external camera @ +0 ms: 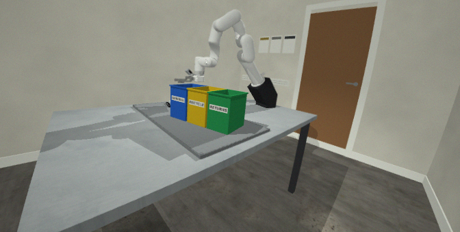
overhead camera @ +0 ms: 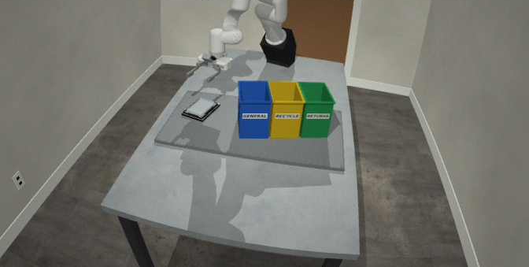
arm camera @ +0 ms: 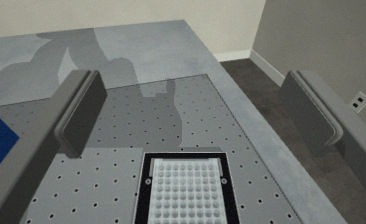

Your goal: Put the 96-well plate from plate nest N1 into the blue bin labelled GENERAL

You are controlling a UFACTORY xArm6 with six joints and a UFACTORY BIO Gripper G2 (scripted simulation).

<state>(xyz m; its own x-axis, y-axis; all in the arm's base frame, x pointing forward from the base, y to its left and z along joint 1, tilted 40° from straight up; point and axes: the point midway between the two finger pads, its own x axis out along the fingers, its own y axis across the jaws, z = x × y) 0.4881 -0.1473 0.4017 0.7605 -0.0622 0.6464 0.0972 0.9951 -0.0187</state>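
Now: hand 160 mm above the clear 96-well plate. Round my hand: black plate nest N1 (170 mm below); then yellow recycle bin (10 mm behind, 390 mm to the left, 90 mm below); then blue general bin (40 mm ahead, 270 mm to the left, 90 mm below).
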